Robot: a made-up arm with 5 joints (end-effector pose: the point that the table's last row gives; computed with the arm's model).
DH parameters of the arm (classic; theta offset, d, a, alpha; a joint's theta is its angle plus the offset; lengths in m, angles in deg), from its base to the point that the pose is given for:
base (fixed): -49.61 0 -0.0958 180
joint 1: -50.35 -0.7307 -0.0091 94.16
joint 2: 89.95 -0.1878 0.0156 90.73
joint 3: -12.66 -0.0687 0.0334 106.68
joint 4: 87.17 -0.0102 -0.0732 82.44
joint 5: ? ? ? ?
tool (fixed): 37.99 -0.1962 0 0
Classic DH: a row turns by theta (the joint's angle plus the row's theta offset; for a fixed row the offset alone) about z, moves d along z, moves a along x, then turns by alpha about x.
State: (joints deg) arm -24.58 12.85 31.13 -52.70 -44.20
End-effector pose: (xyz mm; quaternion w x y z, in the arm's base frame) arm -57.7 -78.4 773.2 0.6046 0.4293 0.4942 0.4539
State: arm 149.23 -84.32 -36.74 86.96 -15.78
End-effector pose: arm -241.2 189.3 620.8 0.0762 0.9010 -0.4123 0.1116
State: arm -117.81 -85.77 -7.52 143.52 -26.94
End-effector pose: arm 33.2 243.3 678.7 0.0179 -0.3457 0.8575 0.3806
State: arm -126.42 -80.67 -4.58 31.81 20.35
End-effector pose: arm 44.7 175.3 619.3 0.4155 0.7483 -0.4007 0.3270
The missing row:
joint 5: 22.26 -0.2265 0.0269 -166.96
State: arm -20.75 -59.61 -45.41 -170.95 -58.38
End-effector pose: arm 81.5 -96.4 699.1 0.5580 0.6678 0.4806 0.1083
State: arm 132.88 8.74 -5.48 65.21 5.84
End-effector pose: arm -93.9 257.0 661.8 0.3932 -0.5287 -0.0165 -0.7521
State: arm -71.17 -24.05 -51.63 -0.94 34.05
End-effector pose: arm 77.5 -46.3 653.6 0.8132 -0.1347 -0.5387 0.1745
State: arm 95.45 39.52 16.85 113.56 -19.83
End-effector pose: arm -171.5 201.1 687.2 0.6732 -0.5518 -0.1793 -0.4586
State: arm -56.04 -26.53 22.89 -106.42 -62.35
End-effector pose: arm 51.7 -24.4 744.2 0.2147 0.3352 0.6606 0.6366
